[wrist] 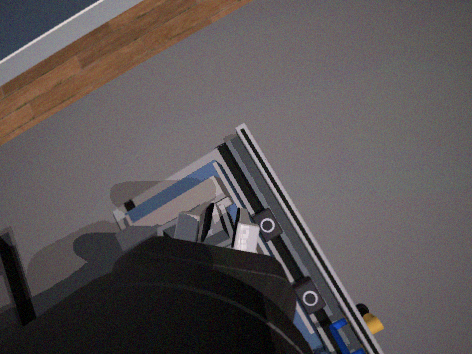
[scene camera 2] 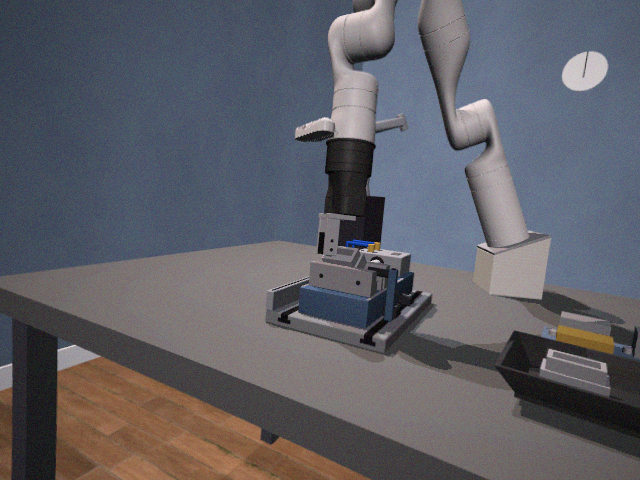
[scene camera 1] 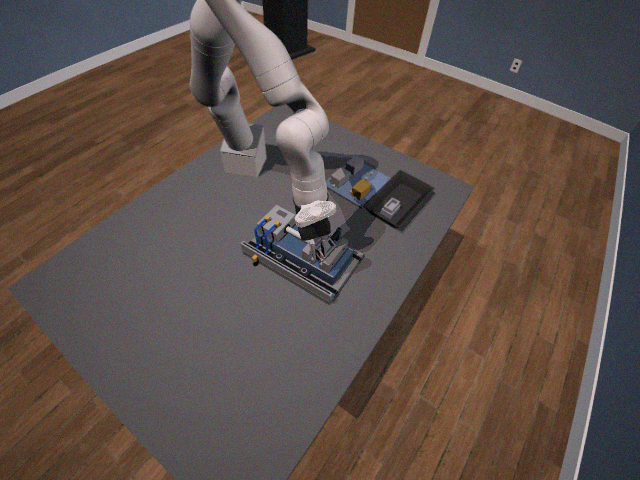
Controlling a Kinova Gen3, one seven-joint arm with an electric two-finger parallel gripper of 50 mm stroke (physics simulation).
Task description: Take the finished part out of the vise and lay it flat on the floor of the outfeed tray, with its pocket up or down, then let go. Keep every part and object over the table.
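Places are measured from the arm's base along level axes (x ahead, y left, z up), in millimetres.
Pixels of known places: gripper, fingertip midpoint: (wrist: 223, 218) (scene camera 2: 326, 254) (scene camera 1: 319, 254); arm's base at its link origin: (scene camera 2: 507, 240) (scene camera 1: 239, 139).
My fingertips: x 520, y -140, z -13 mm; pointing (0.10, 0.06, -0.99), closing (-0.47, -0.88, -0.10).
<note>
Ahead of a thing's pixels: the offset from my fingertips to its top centre. "spot": to the spot under its first point.
The vise @(dx -81, dy +20, dz -6 mm) (scene camera 1: 305, 246) (scene camera 2: 336, 304) (wrist: 170, 192), a blue body with grey jaws, stands on a grey base. My gripper (scene camera 2: 333, 252) (wrist: 223, 218) points down over its jaws, shut on the grey finished part @(dx -9, dy +26, dz +17 mm) (scene camera 2: 347, 254) (wrist: 216, 237). The part looks tilted between the fingers at jaw-top height; the wrist view hides much of it, and whether it touches the jaws is unclear. The black outfeed tray (scene camera 1: 417, 206) (scene camera 2: 527, 384) (wrist: 17, 285) stands apart from the vise. A light grey pocketed part @(dx -6, dy +343, dz -58 mm) (scene camera 1: 391, 206) (scene camera 2: 573, 369) lies in it.
A light blue board @(spot: dx -175, dy +282, dz -102 mm) (scene camera 1: 339, 195) beside the tray carries grey blocks and a yellow block @(dx -130, dy +339, dz -61 mm) (scene camera 1: 361, 189) (scene camera 2: 584, 339). Blue clamp handles @(spot: dx -182, dy -42, dz -36 mm) (scene camera 1: 262, 232) (wrist: 340, 335) and a grey box @(spot: dx -182, dy +23, dz -9 mm) (scene camera 1: 279, 214) (scene camera 2: 398, 260) stand at the vise's other end. A long rail @(dx -62, dy -67, dz -55 mm) (scene camera 1: 289, 273) (wrist: 300, 230) borders the base.
</note>
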